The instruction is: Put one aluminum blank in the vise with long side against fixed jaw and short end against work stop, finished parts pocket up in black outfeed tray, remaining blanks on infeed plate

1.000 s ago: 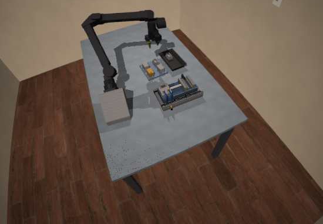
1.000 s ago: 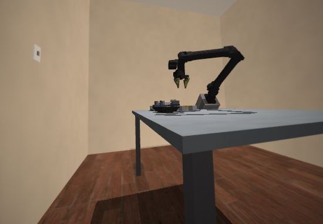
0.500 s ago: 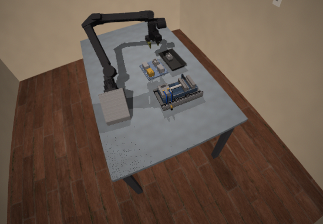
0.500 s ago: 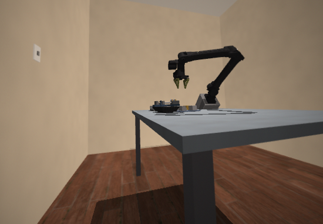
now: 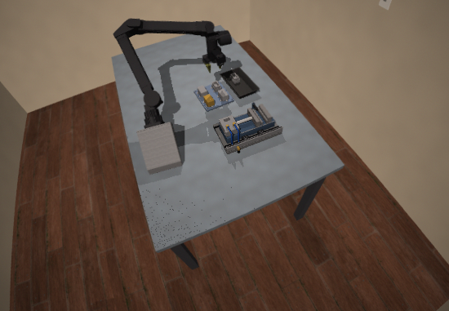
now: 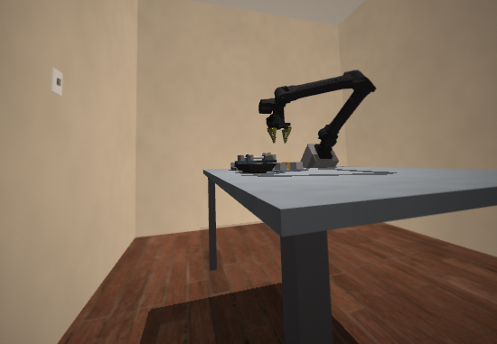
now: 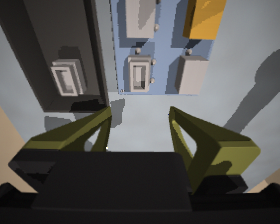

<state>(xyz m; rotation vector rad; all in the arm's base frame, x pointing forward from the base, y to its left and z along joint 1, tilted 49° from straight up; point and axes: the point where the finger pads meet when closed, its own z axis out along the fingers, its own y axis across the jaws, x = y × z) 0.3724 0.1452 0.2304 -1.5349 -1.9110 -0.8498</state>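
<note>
The yellow brass blank is 70 mm behind my hand, 100 mm to the right of it and 130 mm below it. Also, from my hand: blue vise base 70 mm ahead, 350 mm to the right, 110 mm below.
</note>
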